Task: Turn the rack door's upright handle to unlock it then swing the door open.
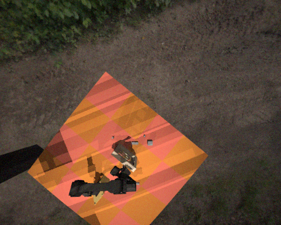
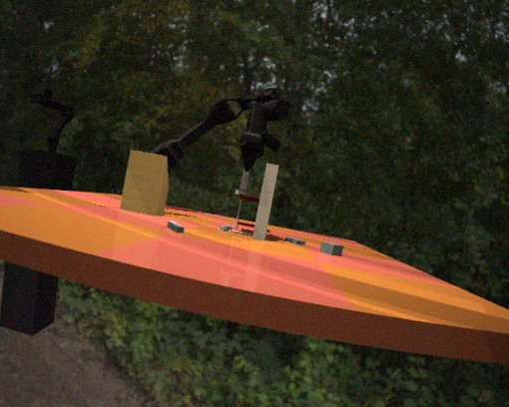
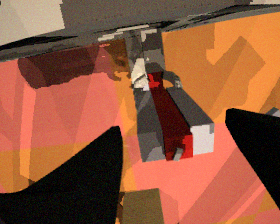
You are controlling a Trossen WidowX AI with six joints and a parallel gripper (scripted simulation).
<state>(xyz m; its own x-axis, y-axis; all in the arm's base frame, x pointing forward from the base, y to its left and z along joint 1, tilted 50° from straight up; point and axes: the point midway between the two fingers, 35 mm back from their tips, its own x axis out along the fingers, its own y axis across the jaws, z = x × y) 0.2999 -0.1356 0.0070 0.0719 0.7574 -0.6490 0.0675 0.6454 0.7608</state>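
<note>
Right now my gripper tip is 10 mm past the door handle and 60 mm above it.
</note>
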